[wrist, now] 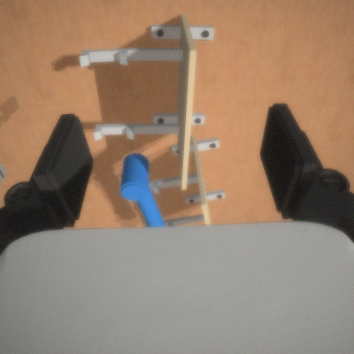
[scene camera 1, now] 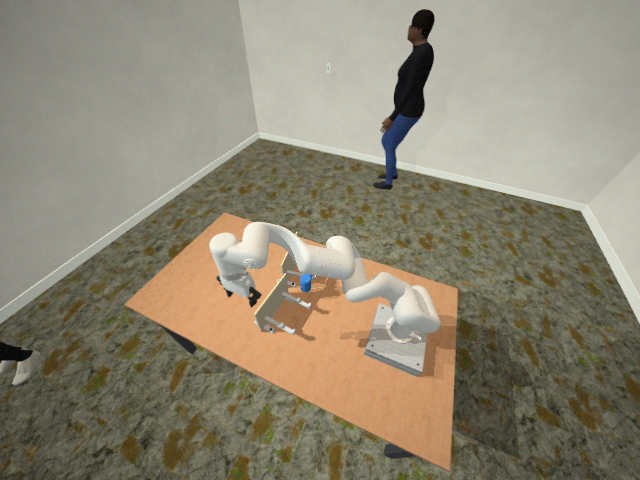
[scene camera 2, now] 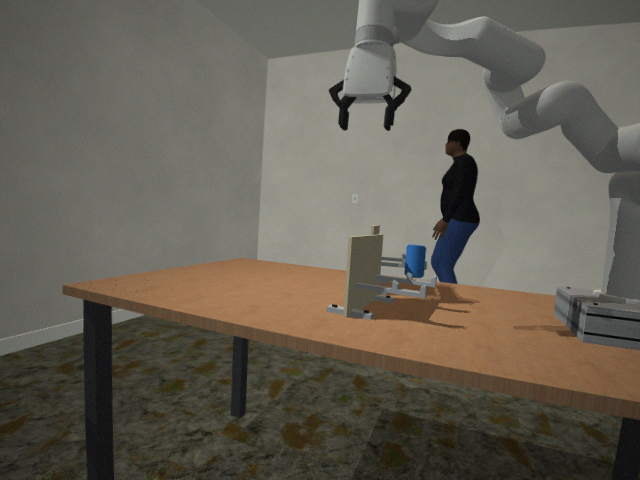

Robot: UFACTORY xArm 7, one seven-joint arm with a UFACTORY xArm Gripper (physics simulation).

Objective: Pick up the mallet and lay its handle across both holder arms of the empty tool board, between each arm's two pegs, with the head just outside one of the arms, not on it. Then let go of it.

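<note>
The blue mallet [scene camera 1: 306, 282] [scene camera 2: 415, 260] [wrist: 136, 175] rests on the second tool board's arms, its head beside the arm nearer the empty board. The gripper body hides the end of its handle in the wrist view. The empty tool board [scene camera 1: 271, 304] [scene camera 2: 364, 273] [wrist: 187, 100] stands upright; its two pegged holder arms [wrist: 150, 55] [wrist: 155, 128] carry nothing. My gripper [scene camera 1: 240, 297] [scene camera 2: 366, 126] [wrist: 173, 131] is open and empty, high above the boards, with its fingers wide apart and pointing down. It touches neither board nor mallet.
The second tool board [scene camera 1: 285, 262] [scene camera 2: 375, 228] [wrist: 201, 185] stands behind the empty one in scene camera 2. The arm's base plate [scene camera 1: 377, 335] [scene camera 2: 610, 320] sits at the right end of the table [scene camera 1: 336, 361] [scene camera 2: 232, 299]. A person [scene camera 1: 413, 82] [scene camera 2: 460, 191] stands beyond the table.
</note>
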